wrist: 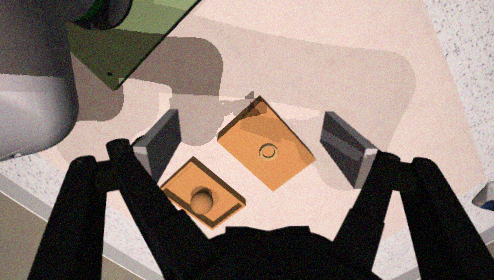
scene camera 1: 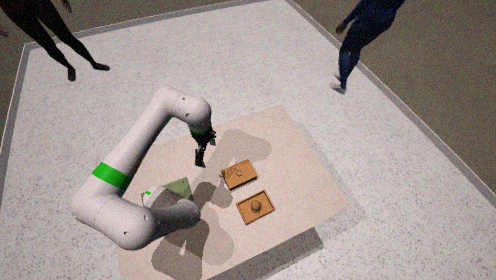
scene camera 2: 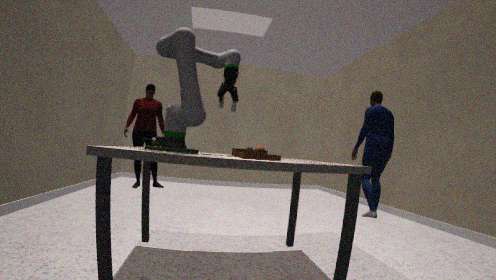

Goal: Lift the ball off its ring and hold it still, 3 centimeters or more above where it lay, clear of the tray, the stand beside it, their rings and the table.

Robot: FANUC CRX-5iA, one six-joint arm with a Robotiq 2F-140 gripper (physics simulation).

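Frame: origin at the arm's base, x right, y ahead, z up, level; metres.
Seen in the pictures: gripper, fingertip midpoint: (wrist: 251, 125) (scene camera 1: 207, 155) (scene camera 2: 227, 109); arm's base, origin of the base link: (scene camera 2: 173, 147).
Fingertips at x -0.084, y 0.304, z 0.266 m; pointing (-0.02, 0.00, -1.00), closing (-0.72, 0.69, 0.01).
Note:
Pixels of each thing's top centre, then the offset from my fingertips to it. "*": a spot on its surface instead.
- brown ball, middle of its top: (wrist: 200, 210) (scene camera 2: 259, 145) (scene camera 1: 255, 204) dx +0.287, dy +0.149, dz -0.217 m
- shallow orange tray, middle of its top: (wrist: 202, 199) (scene camera 2: 259, 153) (scene camera 1: 255, 206) dx +0.287, dy +0.149, dz -0.259 m
- small empty ring, surface spot: (wrist: 260, 150) * dx +0.076, dy +0.131, dz -0.230 m
The brown ball (scene camera 1: 256, 205) (scene camera 2: 259, 148) (wrist: 201, 201) rests in the shallow orange tray (scene camera 1: 267, 200) (scene camera 2: 267, 157) (wrist: 192, 175); its ring is hidden beneath it. The orange stand (scene camera 1: 246, 166) (scene camera 2: 242, 152) (wrist: 290, 155) is a flat-topped block beside the tray, with a small empty ring (wrist: 260, 150) on top. My gripper (scene camera 1: 206, 153) (scene camera 2: 227, 107) (wrist: 251, 125) is open and empty, pointing down high above the table. In the wrist view the stand shows between the fingers, and the tray with the ball lies lower left, partly behind the left finger.
The table (scene camera 1: 310, 185) (scene camera 2: 320, 167) (wrist: 300, 210) carries the green base plate (scene camera 1: 182, 186) (wrist: 145, 25) under the arm's base. The arm's shadows fall across the table and part of the stand. A person in red (scene camera 2: 147, 115) and one in blue (scene camera 1: 365, 30) (scene camera 2: 377, 130) stand beyond the table.

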